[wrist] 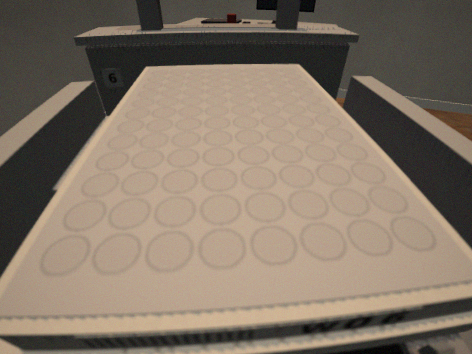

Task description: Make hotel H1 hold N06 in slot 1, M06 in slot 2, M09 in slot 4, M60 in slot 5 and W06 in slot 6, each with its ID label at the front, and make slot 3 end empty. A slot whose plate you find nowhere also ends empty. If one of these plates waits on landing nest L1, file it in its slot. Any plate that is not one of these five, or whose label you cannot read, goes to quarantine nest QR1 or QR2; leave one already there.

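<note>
A pale plate with rows of round wells (220, 209) fills the middle of the wrist view. Its front edge, nearest the camera, carries a barcode and the label W06. My gripper (227, 100) has one grey finger along each long side of the plate and is shut on it. The plate looks level. Beyond its far end is a dark unit with a pale top (215, 37) and a small tag reading 6 (112, 78) on its left. How far the plate's far end is from that unit is hard to tell. Slots 1 to 5 and the nests cannot be made out.
Two grey posts (150, 14) (288, 14) rise at the dark unit's top. Behind stands a bench with a red block (231, 18) and a dark screen (302, 5). Wooden floor (445, 116) shows at the right. Part of a pale surface shows beneath the plate's front edge.
</note>
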